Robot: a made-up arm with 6 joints.
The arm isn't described. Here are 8 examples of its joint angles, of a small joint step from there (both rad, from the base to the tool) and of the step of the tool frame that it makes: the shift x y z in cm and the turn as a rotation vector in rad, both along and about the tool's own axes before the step.
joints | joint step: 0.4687 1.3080 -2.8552 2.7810 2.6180 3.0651 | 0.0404 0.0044 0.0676 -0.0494 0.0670 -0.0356
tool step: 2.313 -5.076 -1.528 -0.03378 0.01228 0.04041
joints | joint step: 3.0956 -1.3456 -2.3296 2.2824 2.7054 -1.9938 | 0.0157 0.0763 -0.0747 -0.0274 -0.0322 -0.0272
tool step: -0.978 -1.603 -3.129 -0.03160 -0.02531 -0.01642
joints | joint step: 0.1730 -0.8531 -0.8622 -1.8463 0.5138 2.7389 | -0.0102 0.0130 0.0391 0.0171 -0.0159 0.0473
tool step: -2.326 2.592 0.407 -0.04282 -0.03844 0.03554
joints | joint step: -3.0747 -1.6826 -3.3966 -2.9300 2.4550 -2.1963 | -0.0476 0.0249 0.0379 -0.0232 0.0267 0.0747
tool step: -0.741 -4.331 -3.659 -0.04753 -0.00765 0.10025
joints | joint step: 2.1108 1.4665 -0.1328 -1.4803 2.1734 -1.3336 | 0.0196 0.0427 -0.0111 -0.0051 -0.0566 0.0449
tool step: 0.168 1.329 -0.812 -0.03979 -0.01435 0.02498
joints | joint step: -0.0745 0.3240 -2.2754 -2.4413 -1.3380 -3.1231 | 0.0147 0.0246 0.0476 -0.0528 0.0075 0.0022
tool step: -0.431 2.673 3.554 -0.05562 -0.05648 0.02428
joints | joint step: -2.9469 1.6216 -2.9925 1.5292 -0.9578 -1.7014 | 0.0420 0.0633 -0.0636 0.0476 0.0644 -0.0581
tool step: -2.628 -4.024 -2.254 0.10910 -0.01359 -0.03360
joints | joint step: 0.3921 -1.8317 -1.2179 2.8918 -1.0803 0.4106 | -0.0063 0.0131 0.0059 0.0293 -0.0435 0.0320
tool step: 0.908 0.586 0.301 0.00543 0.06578 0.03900
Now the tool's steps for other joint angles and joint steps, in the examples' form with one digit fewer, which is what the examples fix.
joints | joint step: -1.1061 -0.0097 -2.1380 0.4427 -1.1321 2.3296 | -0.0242 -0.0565 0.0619 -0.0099 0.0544 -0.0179
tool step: -1.06 -0.95 1.26 -0.0448 0.0263 -0.0467
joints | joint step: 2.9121 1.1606 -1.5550 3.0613 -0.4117 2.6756 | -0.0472 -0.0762 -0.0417 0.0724 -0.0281 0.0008
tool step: 3.35 4.35 -5.86 -0.0186 0.0901 0.1160
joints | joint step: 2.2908 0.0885 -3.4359 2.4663 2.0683 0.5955 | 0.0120 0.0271 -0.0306 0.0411 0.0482 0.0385
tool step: -1.62 0.41 0.18 0.0072 -0.0657 0.0086
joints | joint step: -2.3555 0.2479 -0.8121 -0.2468 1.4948 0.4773 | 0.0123 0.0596 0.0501 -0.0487 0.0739 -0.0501
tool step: -0.57 -1.03 6.09 -0.1300 -0.1348 -0.0874
